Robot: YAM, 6 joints.
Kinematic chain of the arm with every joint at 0, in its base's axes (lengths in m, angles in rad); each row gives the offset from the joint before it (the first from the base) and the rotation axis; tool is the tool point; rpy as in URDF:
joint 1: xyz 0 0 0.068 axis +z
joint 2: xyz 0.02 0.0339 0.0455 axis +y
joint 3: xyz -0.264 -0.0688 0 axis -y
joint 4: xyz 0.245 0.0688 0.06 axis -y
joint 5: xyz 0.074 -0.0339 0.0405 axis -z
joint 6: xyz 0.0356 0 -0.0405 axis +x
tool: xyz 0 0 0 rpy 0 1.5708 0
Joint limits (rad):
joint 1: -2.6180..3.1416
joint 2: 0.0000..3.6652
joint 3: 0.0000..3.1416
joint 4: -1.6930..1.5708
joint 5: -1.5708..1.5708
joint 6: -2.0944..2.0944
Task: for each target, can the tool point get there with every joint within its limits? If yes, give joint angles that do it. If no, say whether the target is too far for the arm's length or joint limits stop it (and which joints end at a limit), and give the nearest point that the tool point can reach.
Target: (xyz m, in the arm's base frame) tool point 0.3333 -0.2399 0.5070
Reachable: yes | joints 2.5853 0.3802 2.2552 0.2903 -0.8946 0.1951
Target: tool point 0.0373 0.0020 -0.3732
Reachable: no: joint limits stop it (at a limit: joint 2) | nearest point 0.0634 0.0034 -0.3294 | short by 0.051 m
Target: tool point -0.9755 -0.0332 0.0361
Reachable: no: too far | nearest point -0.6437 -0.0032 0.0630 | short by 0.334 m
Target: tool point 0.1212 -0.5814 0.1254
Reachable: yes | joints -1.4172 2.9627 2.8486 -0.7005 -1.0455 -0.7579
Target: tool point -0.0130 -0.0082 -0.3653
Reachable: no: joint limits stop it (at a limit: joint 2) | nearest point -0.0395 -0.0249 -0.3187 | short by 0.056 m
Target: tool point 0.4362 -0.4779 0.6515
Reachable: no: too far | nearest point 0.3337 -0.3656 0.5210 | short by 0.200 m
